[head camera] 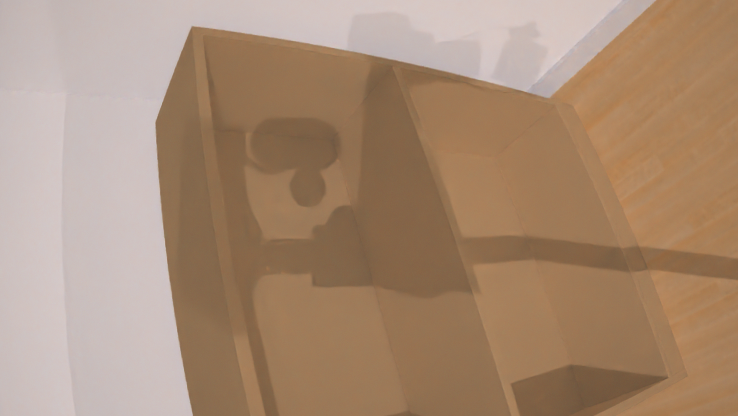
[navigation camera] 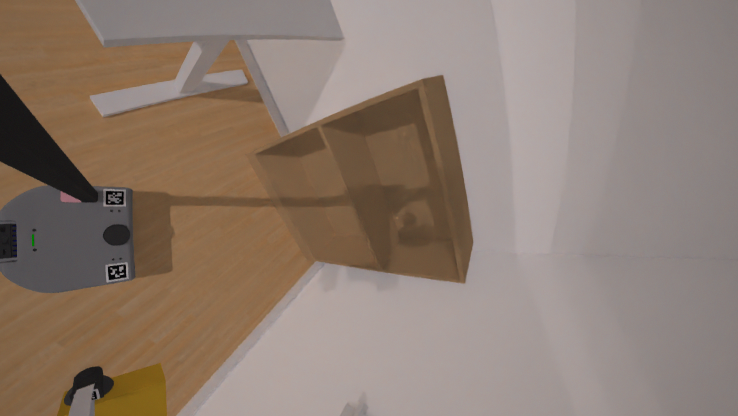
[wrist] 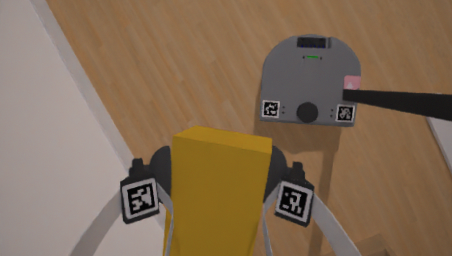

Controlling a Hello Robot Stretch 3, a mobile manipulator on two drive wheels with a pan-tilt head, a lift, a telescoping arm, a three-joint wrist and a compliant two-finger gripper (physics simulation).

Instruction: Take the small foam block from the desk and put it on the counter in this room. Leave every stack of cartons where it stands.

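Where they show: gripper, fingertip midpoint: (navigation camera: 97, 414) (wrist: 217, 164); robot's base at its link origin: (navigation camera: 116, 233) (wrist: 301, 107).
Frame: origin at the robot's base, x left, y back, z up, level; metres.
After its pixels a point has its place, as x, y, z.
Note:
The yellow foam block (navigation camera: 147, 388) {-0.150, -0.025, 0.905} (wrist: 217, 200) {-0.171, 0.013, 0.904} is held between the two fingertips of my gripper (wrist: 217, 164) {-0.179, 0.023, 0.865}. The gripper is shut on it, with one dark rubber tip pressed against each side. In the wrist view the block hangs above the floor; its far end runs out of the frame. In the navigation view the block and one fingertip show at the bottom left, partly cut off by the frame. A pale table, perhaps the desk (navigation camera: 217, 20) {0.520, -0.155, 0.720}, stands at the top left of the navigation view. The counter and the carton stacks do not show in these views.
A brown open shelf unit (head camera: 186, 232) {0.076, -0.903, 1.060} (navigation camera: 453, 180) {0.156, -0.810, 1.060} with a divider stands against the wall near the room corner, with shadows on it. My grey base (navigation camera: 67, 242) {-0.014, 0.119, 0.160} (wrist: 310, 80) {0.000, 0.110, 0.160} stands on the wood floor, with the black mast (navigation camera: 31, 139) {0.128, 0.048, 0.914} (wrist: 400, 102) {0.116, 0.066, 0.533} rising from it.

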